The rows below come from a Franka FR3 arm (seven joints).
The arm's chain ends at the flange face. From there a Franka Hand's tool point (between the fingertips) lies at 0.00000 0.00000 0.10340 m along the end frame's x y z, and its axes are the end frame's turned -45 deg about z.
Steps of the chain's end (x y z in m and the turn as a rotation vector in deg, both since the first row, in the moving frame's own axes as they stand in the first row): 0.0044 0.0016 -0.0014 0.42 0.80 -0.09; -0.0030 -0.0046 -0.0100 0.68 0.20 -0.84; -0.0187 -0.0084 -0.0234 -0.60 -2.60 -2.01; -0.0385 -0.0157 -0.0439 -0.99 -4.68 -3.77; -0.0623 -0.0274 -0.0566 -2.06 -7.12 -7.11
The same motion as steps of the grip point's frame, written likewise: 0.0035 0.0047 -0.0014 -0.27 0.86 -0.09; 0.0022 -0.0060 -0.0100 0.34 0.62 -0.84; -0.0114 -0.0216 -0.0235 1.41 -2.26 -2.01; -0.0235 -0.0428 -0.0443 2.61 -4.01 -3.77; -0.0367 -0.0691 -0.0575 3.58 -6.49 -7.11
